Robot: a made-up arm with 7 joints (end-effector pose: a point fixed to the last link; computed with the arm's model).
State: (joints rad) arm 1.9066 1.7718 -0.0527 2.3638 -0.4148 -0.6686 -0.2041
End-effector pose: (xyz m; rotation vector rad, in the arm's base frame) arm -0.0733 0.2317 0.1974 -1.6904 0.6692 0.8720
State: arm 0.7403 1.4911 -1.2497 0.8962 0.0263 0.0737 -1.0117
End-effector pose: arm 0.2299 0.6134 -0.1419 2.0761 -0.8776 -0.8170
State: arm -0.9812 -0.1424 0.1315 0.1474 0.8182 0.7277 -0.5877
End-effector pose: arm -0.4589 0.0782 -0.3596 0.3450 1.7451 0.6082
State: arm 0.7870 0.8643 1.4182 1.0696 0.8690 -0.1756 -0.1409
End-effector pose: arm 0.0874 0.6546 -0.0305 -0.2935 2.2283 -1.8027
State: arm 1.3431 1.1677 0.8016 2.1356 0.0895 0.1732 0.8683
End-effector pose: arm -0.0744 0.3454 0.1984 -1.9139 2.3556 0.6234
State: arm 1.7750 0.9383 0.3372 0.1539 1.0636 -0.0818 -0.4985
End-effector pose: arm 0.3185 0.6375 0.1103 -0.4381 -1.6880 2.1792
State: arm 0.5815 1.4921 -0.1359 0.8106 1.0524 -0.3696 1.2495
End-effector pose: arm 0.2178 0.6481 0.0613 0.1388 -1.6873 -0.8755
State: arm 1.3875 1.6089 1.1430 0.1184 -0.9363 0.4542 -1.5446
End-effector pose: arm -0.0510 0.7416 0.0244 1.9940 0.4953 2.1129
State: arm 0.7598 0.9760 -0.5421 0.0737 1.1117 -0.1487 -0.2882
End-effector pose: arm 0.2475 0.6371 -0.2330 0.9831 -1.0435 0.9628
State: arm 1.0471 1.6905 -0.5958 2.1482 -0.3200 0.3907 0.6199
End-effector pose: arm 0.2127 0.2970 0.1178 1.5057 -0.9019 -1.4396
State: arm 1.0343 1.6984 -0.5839 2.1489 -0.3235 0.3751 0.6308
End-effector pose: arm 0.2118 0.2975 0.1182 1.5043 -0.8840 -1.4602
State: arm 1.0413 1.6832 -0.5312 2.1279 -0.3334 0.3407 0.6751
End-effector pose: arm 0.2092 0.2998 0.1323 1.5237 -0.8858 -1.4607
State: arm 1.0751 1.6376 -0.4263 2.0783 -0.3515 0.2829 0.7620
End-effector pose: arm 0.2006 0.3059 0.1633 1.5681 -0.9132 -1.4275
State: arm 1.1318 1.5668 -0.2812 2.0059 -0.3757 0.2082 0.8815
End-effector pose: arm 0.1803 0.3181 0.2045 1.6223 -0.9644 -1.3552
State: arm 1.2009 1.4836 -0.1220 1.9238 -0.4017 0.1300 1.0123
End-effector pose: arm 0.1481 0.3375 0.2427 1.6614 -1.0349 -1.2545
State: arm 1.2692 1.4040 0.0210 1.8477 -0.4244 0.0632 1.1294
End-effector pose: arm 0.1129 0.3610 0.2674 1.6719 -1.1153 -1.1518
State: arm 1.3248 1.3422 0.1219 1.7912 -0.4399 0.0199 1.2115
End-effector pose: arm 0.0863 0.3816 0.2783 1.6616 -1.1901 -1.0728
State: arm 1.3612 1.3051 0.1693 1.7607 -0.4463 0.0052 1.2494
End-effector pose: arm 0.0733 0.3932 0.2817 1.6471 -1.2459 -1.0266
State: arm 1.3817 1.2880 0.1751 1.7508 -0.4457 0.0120 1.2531
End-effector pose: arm 0.0707 0.3962 0.2828 1.6372 -1.2822 -1.0049
